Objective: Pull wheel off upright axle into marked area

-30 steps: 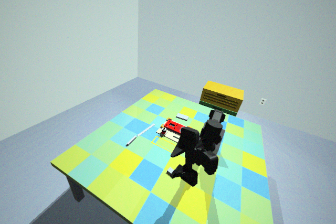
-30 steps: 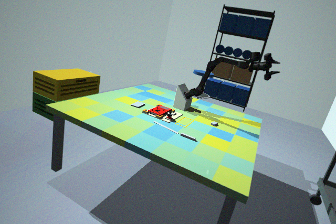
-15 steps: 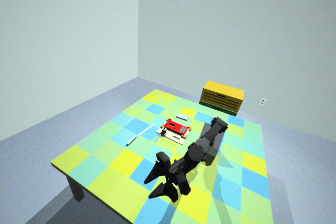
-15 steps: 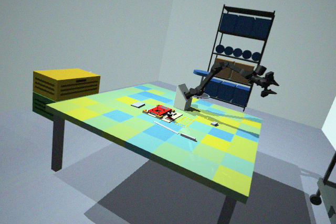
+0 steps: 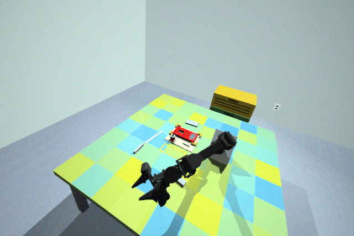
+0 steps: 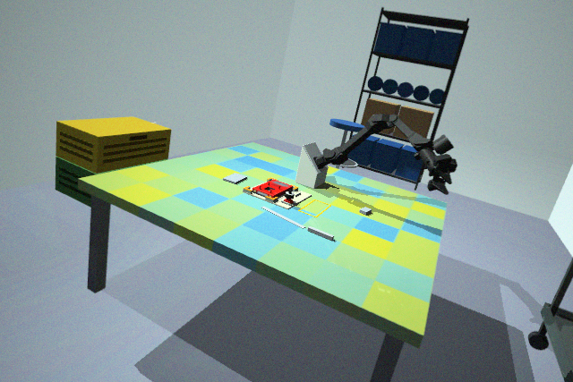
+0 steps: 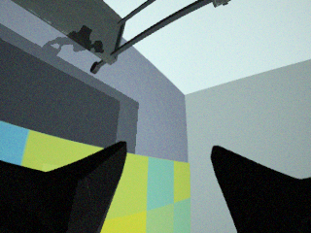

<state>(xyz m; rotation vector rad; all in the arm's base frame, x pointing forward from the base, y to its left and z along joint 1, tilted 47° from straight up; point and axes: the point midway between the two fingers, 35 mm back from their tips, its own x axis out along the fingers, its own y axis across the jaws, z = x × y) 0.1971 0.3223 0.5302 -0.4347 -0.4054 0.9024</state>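
The wheel is 580 mm to the right of my gripper tip, 200 mm below it and 150 mm ahead of it. From my gripper tip the other things lie so: white rod (520 mm to the right, 290 mm ahead, 240 mm below); grey block (300 mm to the right, 230 mm below, 90 mm behind).
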